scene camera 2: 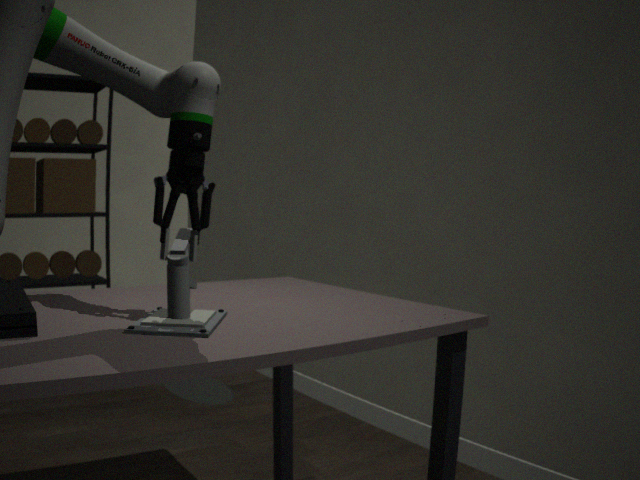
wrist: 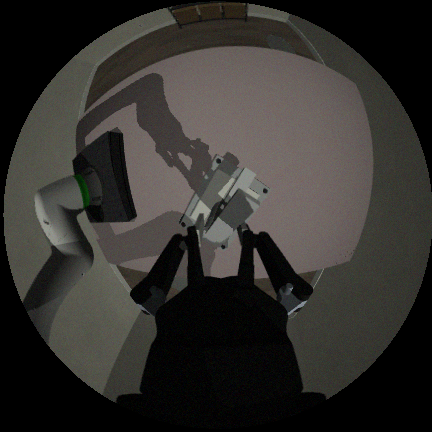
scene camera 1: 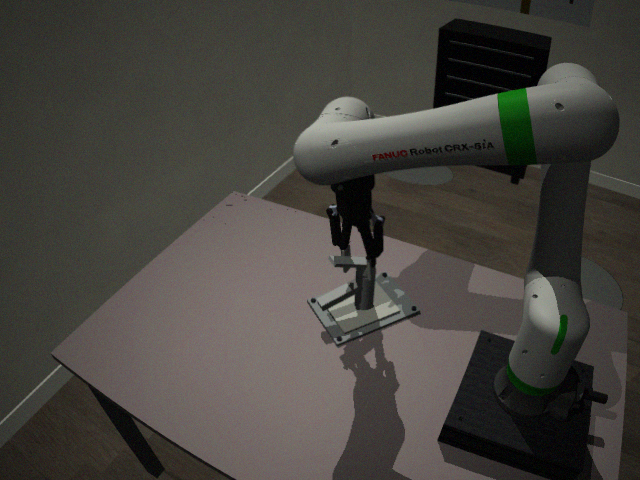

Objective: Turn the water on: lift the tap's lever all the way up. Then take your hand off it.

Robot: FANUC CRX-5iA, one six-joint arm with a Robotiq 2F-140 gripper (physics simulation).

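Places are measured from the arm's base along level axes (x left, y ahead, z down), in millimetres.
Where they show: gripper, fingertip midpoint: [scene camera 2: 178,260] [wrist: 219,219] [scene camera 1: 359,273]; arm's base, link origin: [wrist: 93,185] [scene camera 1: 524,391].
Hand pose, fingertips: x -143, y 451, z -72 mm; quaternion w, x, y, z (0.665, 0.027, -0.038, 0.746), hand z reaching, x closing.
Note:
Each offset is from my fingertips to the top centre of the thing. "spot": to the spot under its first point. Level surfaces: height alone.
The tap's grey column @[spot: dz +51, dx +4, dy -16 mm] [scene camera 1: 364,291] [scene camera 2: 178,289] stands upright on its base plate [scene camera 1: 406,307] [scene camera 2: 216,321]. Its flat lever @[dz -65, dx +14, dy +18 mm] [scene camera 1: 349,261] [scene camera 2: 181,240] [wrist: 238,209] sits on top of the column. In the scene camera 2 view the lever slopes upward away from the camera; its exact angle is hard to tell. My gripper [scene camera 1: 358,261] [scene camera 2: 178,254] [wrist: 219,219] points down, part open, with its fingertips on either side of the lever at about its height. The fingers are apart and grip nothing. Any light contact with the lever cannot be made out.
The tap stands on the pinkish table @[dz +131 mm] [scene camera 1: 206,310] [scene camera 2: 330,315] [wrist: 300,125]. The arm's dark base block [scene camera 1: 473,397] [wrist: 107,175] is beside it on the table. A black drawer cabinet [scene camera 1: 493,38] and a shelf rack [scene camera 2: 109,186] stand beyond the table.

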